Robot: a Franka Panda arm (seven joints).
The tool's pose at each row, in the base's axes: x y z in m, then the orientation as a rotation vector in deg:
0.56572, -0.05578, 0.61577, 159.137, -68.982, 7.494
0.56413, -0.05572, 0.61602, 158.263, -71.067, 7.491
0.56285, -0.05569, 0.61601, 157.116, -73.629, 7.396
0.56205, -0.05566, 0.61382, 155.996, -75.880, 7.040
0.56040, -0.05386, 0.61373, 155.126, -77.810, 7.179
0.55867, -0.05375, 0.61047, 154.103, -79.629, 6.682
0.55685, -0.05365, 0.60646, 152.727, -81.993, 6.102
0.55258, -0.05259, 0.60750, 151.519, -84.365, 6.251
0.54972, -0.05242, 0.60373, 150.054, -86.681, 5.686
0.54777, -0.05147, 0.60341, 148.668, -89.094, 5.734
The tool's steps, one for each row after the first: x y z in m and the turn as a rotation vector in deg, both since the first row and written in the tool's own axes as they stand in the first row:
-0.00110, 0.00114, -0.00031, -0.055, -0.070, 1.487
-0.00199, 0.00205, -0.00035, -0.176, -0.197, 3.330
-0.00283, 0.00247, 0.00179, -0.423, -0.441, 4.967
-0.00526, 0.00245, 0.00157, -0.402, -0.434, 6.366
-0.00692, 0.00342, 0.00473, -0.716, -0.732, 7.714
-0.00873, 0.00441, 0.00862, -1.108, -1.079, 9.485
-0.01227, 0.00688, 0.00730, -1.107, -1.074, 11.244
-0.01481, 0.00860, 0.01091, -1.510, -1.403, 13.019
-0.01686, 0.00936, 0.01103, -1.591, -1.436, 14.853

